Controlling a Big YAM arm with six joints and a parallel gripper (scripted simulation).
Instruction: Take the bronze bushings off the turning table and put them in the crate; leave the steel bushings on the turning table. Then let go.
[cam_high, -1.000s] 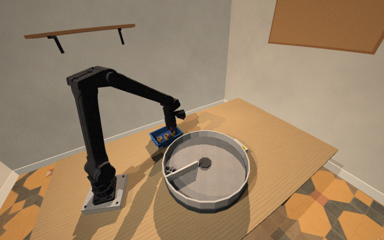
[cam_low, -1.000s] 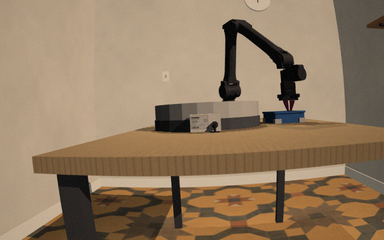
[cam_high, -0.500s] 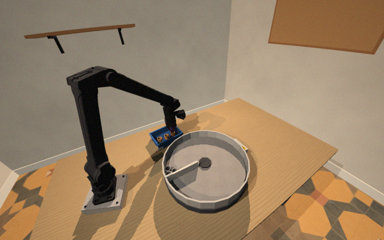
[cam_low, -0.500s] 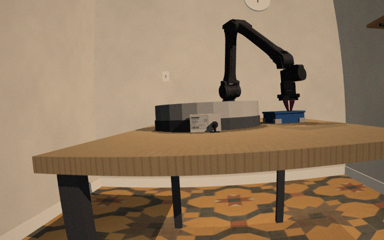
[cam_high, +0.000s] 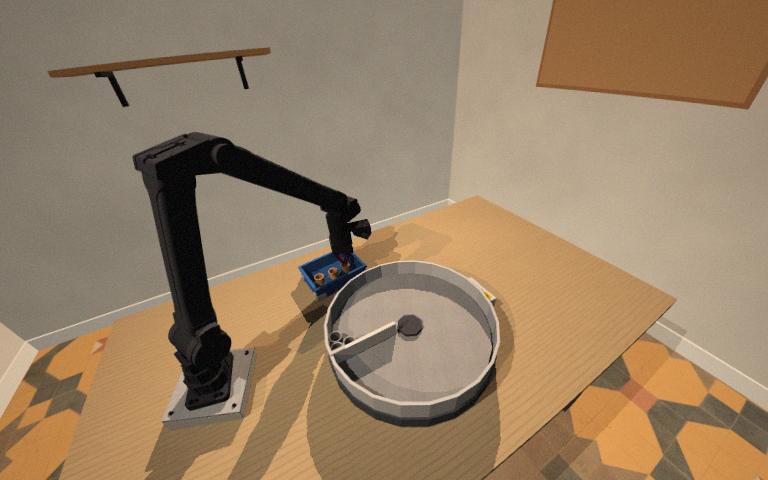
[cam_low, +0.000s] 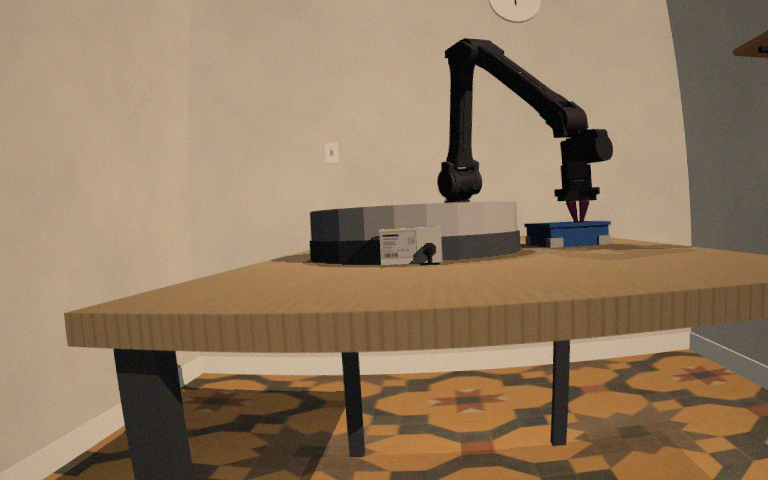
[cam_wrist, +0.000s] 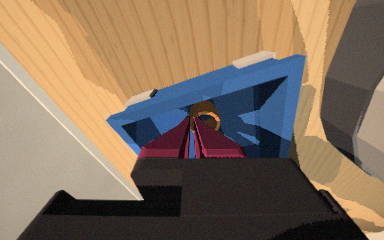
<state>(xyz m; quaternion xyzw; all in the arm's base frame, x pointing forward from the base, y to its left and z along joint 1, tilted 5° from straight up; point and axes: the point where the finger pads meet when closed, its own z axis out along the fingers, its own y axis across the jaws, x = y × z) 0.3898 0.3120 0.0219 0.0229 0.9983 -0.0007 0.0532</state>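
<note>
Now: hand 50 mm past the blue crate, 30 mm to the left of it and 10 mm above it. Round my hand: grey turning table 100 mm ahead, 350 mm to the right, 20 mm above.
</note>
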